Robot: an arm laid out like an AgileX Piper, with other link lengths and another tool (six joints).
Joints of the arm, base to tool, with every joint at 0 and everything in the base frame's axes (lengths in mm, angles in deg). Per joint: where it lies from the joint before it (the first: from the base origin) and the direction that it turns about. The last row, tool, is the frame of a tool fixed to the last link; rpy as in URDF.
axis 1: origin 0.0 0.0 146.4 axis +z
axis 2: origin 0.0 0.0 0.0 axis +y
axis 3: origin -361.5 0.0 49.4 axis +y
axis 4: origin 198.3 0.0 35.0 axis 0.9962 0 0.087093
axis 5: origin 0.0 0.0 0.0 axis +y
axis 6: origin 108.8 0.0 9.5 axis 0.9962 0 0.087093
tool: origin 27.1 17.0 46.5 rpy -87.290 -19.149 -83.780
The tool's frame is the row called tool.
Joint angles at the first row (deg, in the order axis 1, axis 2, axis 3, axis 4, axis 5, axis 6):
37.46, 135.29, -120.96, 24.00, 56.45, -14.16
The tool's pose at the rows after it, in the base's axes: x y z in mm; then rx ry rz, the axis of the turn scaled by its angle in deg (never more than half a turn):
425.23, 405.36, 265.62, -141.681, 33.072, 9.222
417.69, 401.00, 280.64, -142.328, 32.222, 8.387
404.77, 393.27, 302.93, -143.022, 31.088, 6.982
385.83, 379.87, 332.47, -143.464, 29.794, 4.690
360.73, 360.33, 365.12, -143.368, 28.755, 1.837
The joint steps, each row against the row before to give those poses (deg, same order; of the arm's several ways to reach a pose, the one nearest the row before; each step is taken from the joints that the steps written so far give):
-0.01, -1.08, 0.13, -0.76, 0.88, 0.28
0.20, -2.16, 0.78, -1.05, 1.12, 0.28
0.34, -3.61, 2.03, -1.37, 0.99, 0.27
0.36, -5.33, 3.71, -1.61, 0.39, 0.17
0.35, -6.81, 5.45, -1.60, -0.46, 0.25

